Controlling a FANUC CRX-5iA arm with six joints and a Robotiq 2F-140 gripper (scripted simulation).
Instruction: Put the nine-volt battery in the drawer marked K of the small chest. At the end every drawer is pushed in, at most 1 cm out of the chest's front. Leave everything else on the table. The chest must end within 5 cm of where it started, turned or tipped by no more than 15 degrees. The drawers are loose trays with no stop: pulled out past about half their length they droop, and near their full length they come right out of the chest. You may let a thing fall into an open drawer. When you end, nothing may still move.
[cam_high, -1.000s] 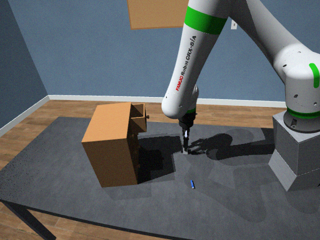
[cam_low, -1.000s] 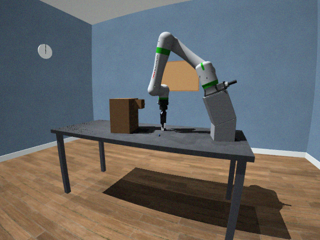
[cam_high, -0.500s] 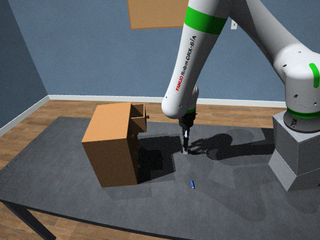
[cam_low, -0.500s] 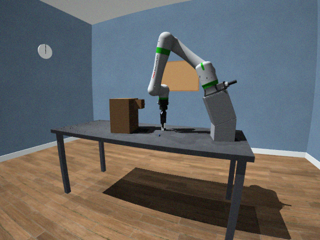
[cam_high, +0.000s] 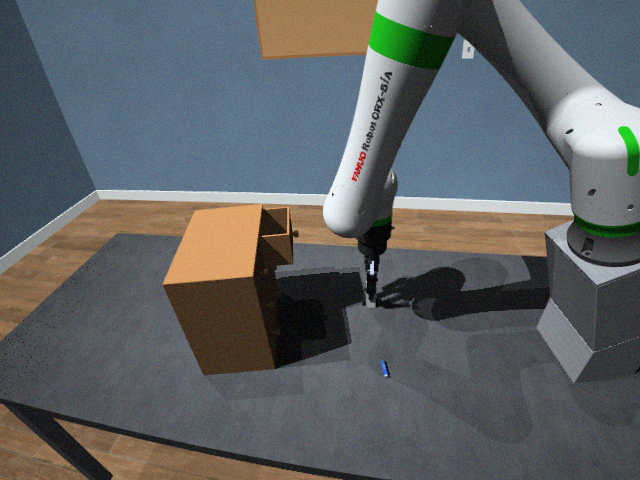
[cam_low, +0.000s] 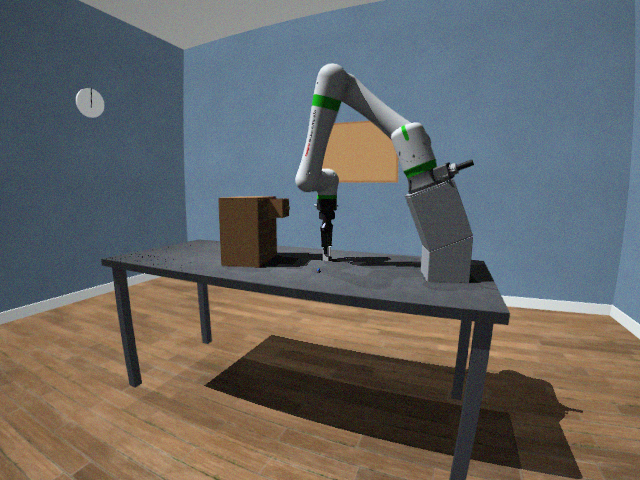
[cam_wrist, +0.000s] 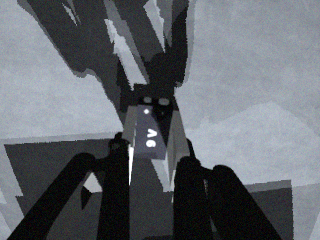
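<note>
Now: the drawer marked K 26 cm ahead of my hand, 20 cm above it and 11 cm to the left of it. From my hand the other things lie so: blue cylinder 21 cm to the left, 10 cm behind, 3 cm below; then nine-volt battery 2 cm below, 1 cm behind.
</note>
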